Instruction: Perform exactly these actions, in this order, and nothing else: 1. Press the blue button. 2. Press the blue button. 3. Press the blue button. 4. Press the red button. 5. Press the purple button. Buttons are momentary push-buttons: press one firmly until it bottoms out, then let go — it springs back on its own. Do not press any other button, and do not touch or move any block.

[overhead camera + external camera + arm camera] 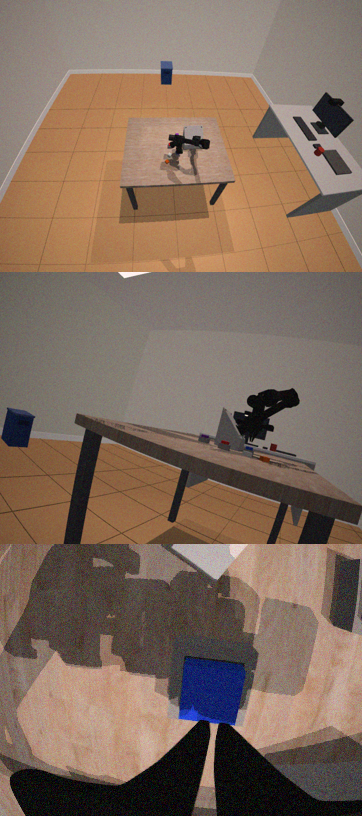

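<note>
My gripper tip is 3 cm above the blue button. Also, from my gripper tip: white block (9 cm ahead, 1 cm to the left, 6 cm below).
</note>
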